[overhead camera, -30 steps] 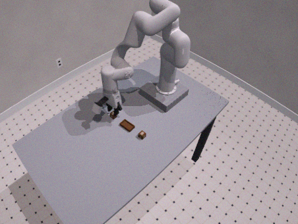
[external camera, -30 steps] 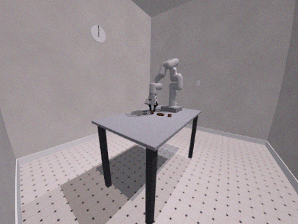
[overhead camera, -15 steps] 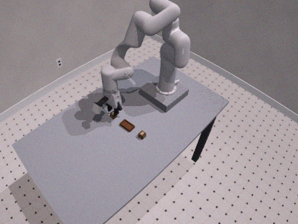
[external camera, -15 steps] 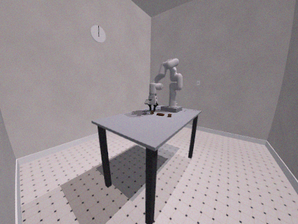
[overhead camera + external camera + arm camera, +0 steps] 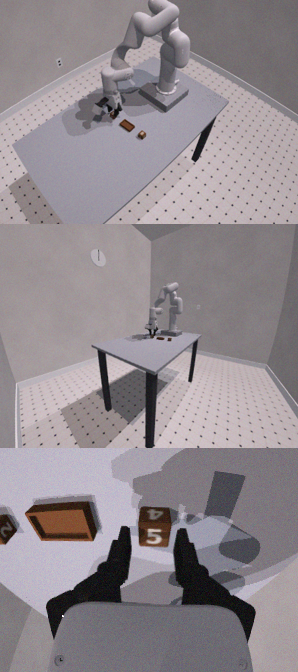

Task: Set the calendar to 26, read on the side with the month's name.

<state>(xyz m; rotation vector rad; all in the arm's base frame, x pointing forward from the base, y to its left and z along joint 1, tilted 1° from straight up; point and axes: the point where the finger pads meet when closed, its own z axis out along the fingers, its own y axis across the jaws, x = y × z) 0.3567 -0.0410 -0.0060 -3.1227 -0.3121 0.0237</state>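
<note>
Right now my hand is 10 cm to the right of the brown wooden tray, 4 cm above it and 2 cm past it. Also, from my hand: brown cube: 21 cm to the left, 4 cm below, 4 cm behind.
</note>
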